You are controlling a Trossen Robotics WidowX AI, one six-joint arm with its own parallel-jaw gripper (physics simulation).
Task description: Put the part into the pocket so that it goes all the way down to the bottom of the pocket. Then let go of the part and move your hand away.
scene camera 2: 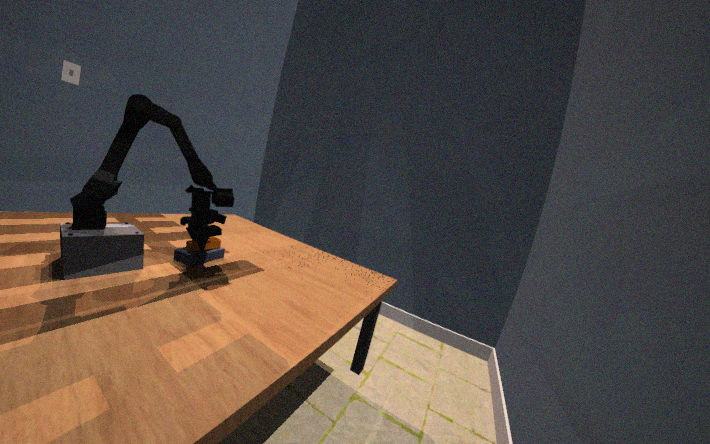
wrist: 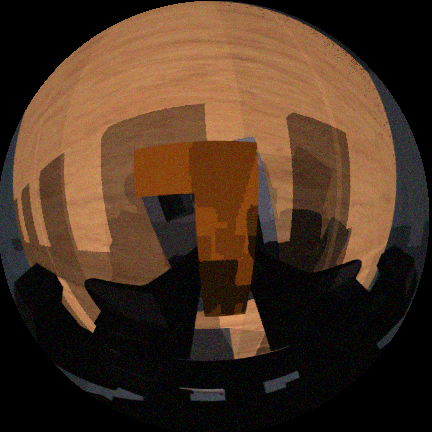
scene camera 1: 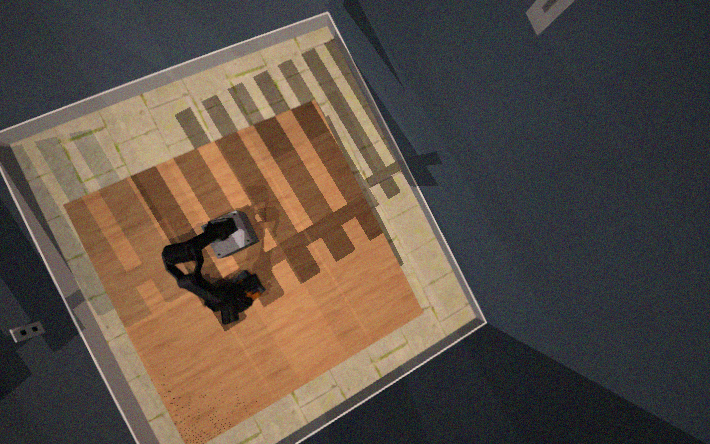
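Seen in the pictures: gripper, fingertip midpoint: (scene camera 2: 199,248) (wrist: 221,249) (scene camera 1: 246,287); arm's base at its link origin: (scene camera 2: 88,227) (scene camera 1: 228,226).
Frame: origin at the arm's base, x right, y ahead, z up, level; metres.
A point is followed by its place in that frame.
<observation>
The part, an orange L-shaped piece (scene camera 1: 253,295) @[x 0.038, y 0.333, z -0.039 m] (scene camera 2: 211,242) @[x 0.077, y 0.319, z -0.043 m] (wrist: 225,175) @[x 0.060, y 0.337, z -0.038 m], is held level between the fingers. My gripper (scene camera 2: 202,247) @[x 0.065, y 0.285, z -0.069 m] (wrist: 221,249) @[x 0.065, y 0.285, z -0.069 m] is shut on its long arm, and the short arm points left in the wrist view. The blue-grey pocket block (scene camera 2: 215,254) @[x 0.098, y 0.328, z -0.084 m] (wrist: 267,212) @[x 0.097, y 0.315, z -0.069 m] is on the table directly under the part. In scene camera 2 the part is at or slightly above the block's top. In the wrist view the part covers much of the block, and a dark bit of the pocket opening (wrist: 172,207) shows inside the L's corner. Whether the part's underside is inside the pocket is hidden.
The arm's grey base box (scene camera 1: 241,238) @[x -0.030, y 0.072, z -0.003 m] (scene camera 2: 104,253) @[x 0.100, y 0.027, z -0.045 m] stands on the wooden table (scene camera 1: 314,335) @[x -0.120, y 0.656, z -0.105 m] (scene camera 2: 293,314) @[x 0.516, y 0.340, z -0.105 m] near the block. The table's edge and a dark leg (scene camera 2: 365,340) show in scene camera 2. Striped shadows lie over the table.
</observation>
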